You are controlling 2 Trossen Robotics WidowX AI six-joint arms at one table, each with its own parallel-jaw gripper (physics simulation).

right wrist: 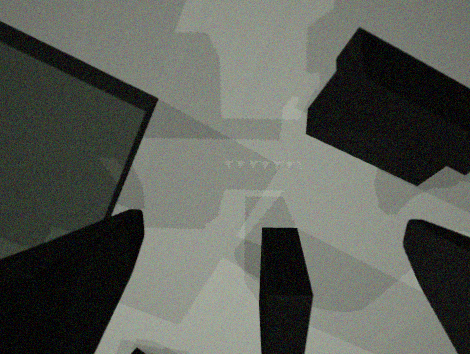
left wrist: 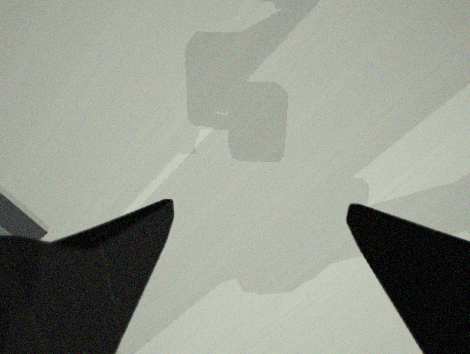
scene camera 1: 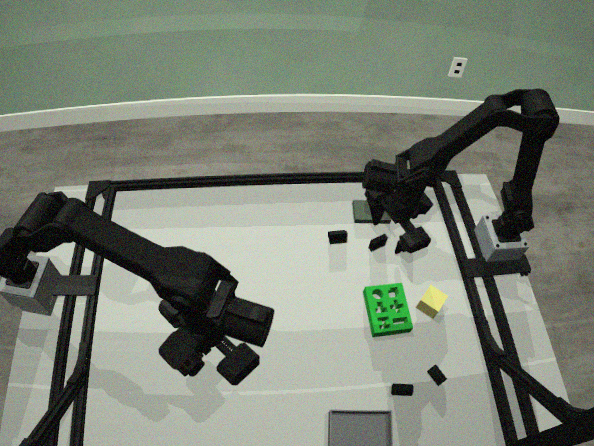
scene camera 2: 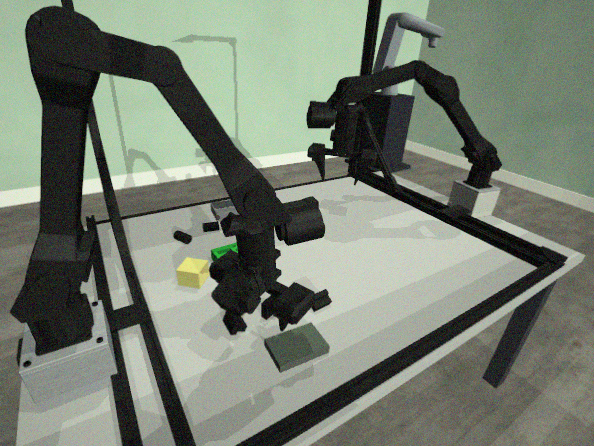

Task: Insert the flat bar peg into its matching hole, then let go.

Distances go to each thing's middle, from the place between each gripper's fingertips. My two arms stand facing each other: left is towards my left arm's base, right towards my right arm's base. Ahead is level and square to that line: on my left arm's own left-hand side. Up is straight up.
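My left gripper is 170 mm past the grey tray (scene camera 1: pixel 339 420), 250 mm to the left of it and 90 mm above it. Counting from my left hand, the green hole block (scene camera 1: pixel 386 303) is 80 mm ahead, 370 mm to the right and 90 mm below, and the yellow cube (scene camera 2: pixel 192 272) is 80 mm ahead, 470 mm to the right and 90 mm below.
From my right hand, the grey tray is 160 mm to the left and 430 mm behind, the green hole block is 40 mm to the left and 180 mm behind, and the yellow cube is 60 mm to the right, 180 mm behind and 10 mm above.
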